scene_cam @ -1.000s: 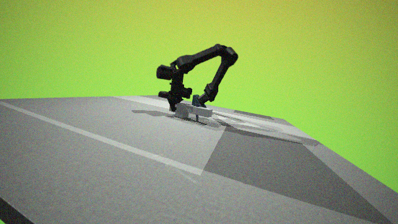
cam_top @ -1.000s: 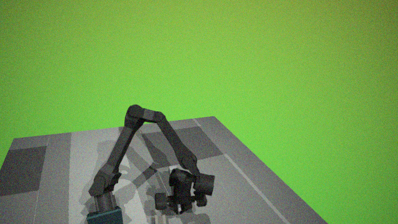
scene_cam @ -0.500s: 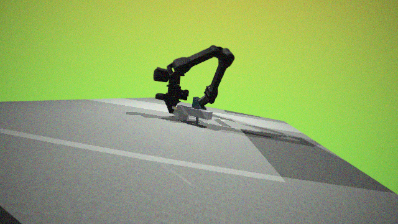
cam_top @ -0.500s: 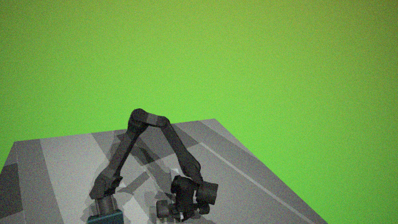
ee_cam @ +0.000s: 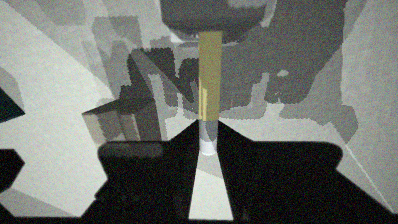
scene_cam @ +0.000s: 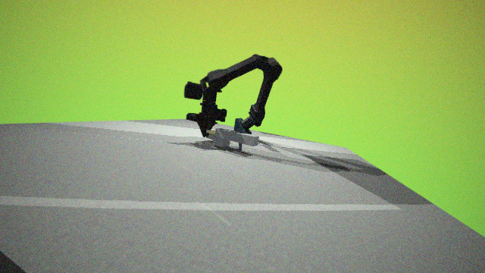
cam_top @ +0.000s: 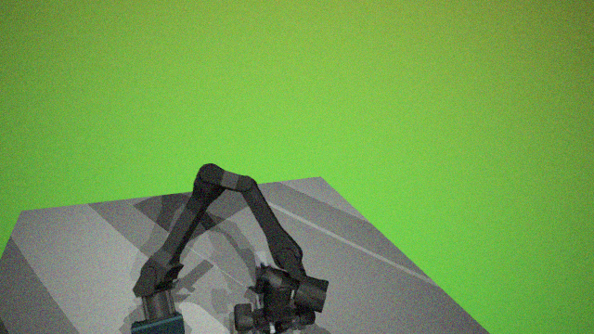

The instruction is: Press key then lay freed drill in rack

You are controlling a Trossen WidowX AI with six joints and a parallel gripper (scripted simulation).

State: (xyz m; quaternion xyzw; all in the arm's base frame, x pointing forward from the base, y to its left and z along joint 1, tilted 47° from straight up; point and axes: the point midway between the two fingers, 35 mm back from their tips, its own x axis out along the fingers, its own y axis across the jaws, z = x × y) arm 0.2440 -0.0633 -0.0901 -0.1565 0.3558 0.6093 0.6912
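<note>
Right now the yellow drill is 20 mm ahead of my gripper tip, 50 mm to the left of it and 30 mm above it. From my gripper tip the other things lie so: grey slotted rack 80 mm behind, 10 mm to the left; then grey block 50 mm ahead, 150 mm to the left, 30 mm above; then blue key 50 mm ahead, 170 mm to the left, 40 mm above.
</note>
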